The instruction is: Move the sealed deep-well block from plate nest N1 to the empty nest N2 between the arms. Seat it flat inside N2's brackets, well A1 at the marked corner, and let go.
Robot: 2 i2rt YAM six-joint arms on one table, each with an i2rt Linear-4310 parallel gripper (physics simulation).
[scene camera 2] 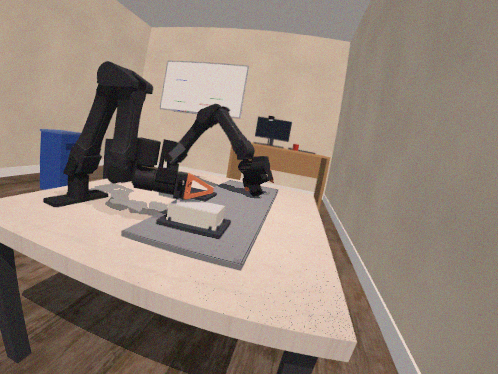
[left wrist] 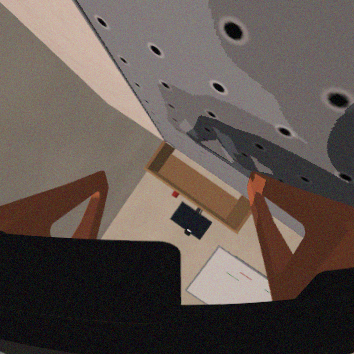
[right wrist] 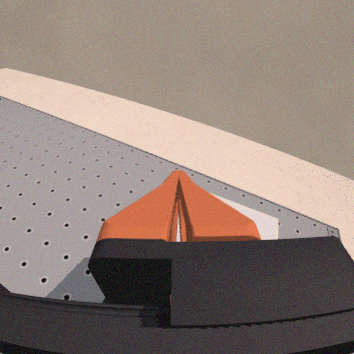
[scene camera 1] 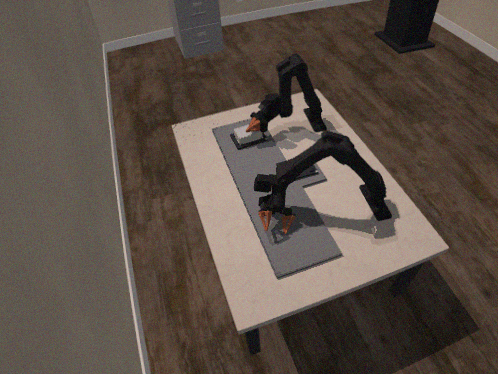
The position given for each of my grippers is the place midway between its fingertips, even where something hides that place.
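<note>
Scene camera 2: my right gripper (scene camera 2: 213, 190) shut, touching a white block (scene camera 2: 192, 212). Right wrist view: white block (right wrist: 267, 226), my right gripper (right wrist: 177, 178). Left wrist view: my left gripper (left wrist: 177, 178). White block out of frame in the left wrist view.
</note>
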